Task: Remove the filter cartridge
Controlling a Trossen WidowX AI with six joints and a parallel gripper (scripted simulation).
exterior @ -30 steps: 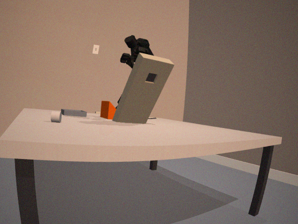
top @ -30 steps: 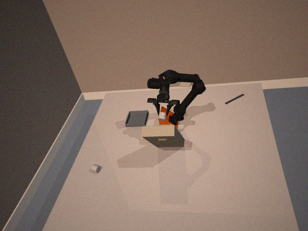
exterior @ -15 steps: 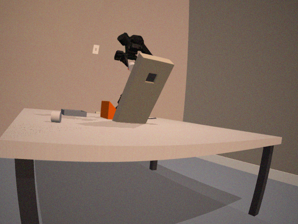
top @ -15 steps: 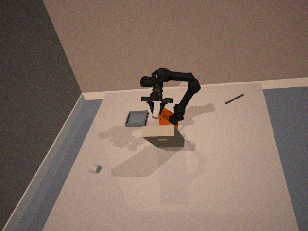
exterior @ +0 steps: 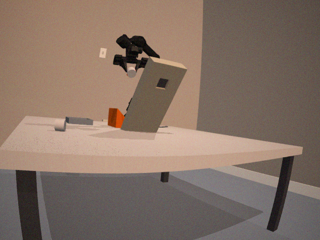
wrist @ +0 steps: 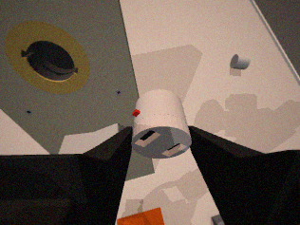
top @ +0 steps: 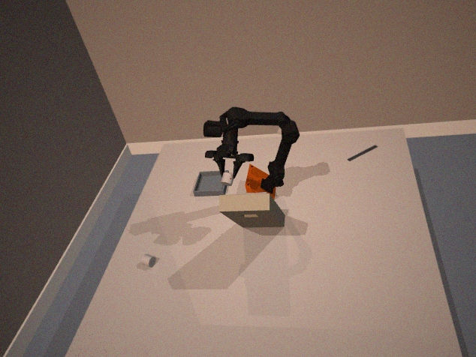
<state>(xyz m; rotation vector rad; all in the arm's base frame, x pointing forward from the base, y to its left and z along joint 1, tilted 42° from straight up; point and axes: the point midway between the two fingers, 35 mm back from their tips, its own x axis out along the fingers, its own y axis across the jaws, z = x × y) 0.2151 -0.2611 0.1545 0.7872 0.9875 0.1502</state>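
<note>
The blue-grey tray is 300 mm behind my gripper tip, 280 mm below it and 190 mm to the right of it. From my gripper tip the other things lie so: service panel 110 mm below, 100 mm to the left, 70 mm ahead; then round filter cartridge right at my gripper tip.
</note>
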